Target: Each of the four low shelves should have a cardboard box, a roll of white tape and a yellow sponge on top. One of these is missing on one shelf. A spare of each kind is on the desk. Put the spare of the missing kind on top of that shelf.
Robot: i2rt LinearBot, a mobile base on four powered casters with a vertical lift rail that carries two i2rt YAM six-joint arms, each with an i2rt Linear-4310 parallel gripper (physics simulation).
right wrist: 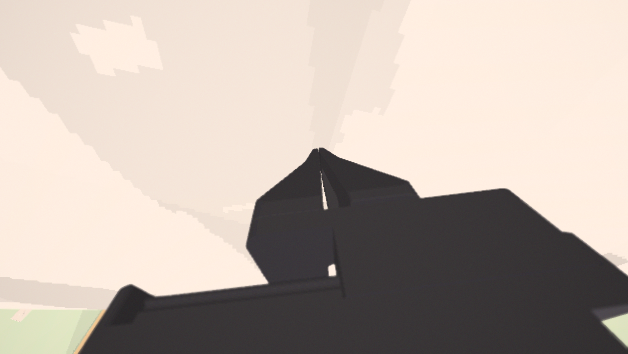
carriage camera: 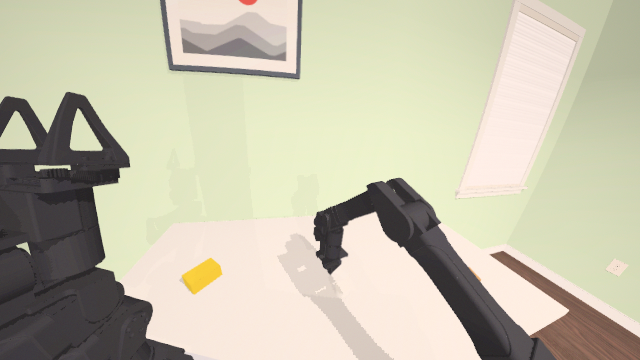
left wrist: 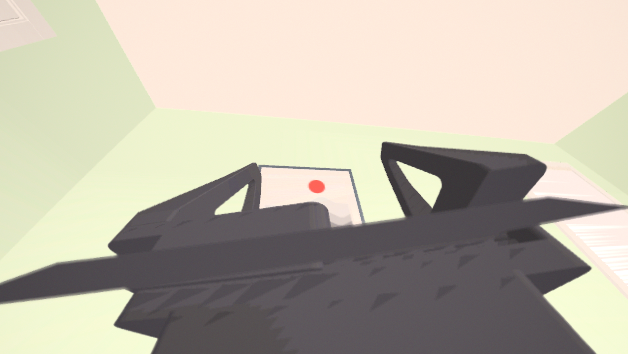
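A yellow sponge lies on the white desk, left of centre in the carriage view. My right gripper points down over the desk, right of the sponge; its fingertips meet with nothing between them. My left gripper is open and empty, raised at the far left and pointing up. A small orange-brown part of a thing, perhaps the cardboard box, shows behind the right arm. I cannot make out the white tape roll; the right gripper may hide it. The low shelves do not show.
The right arm reaches across the right half of the desk. A green wall with a framed picture stands behind the desk, and a window with a blind is at the right. Wooden floor shows beyond the desk's right edge.
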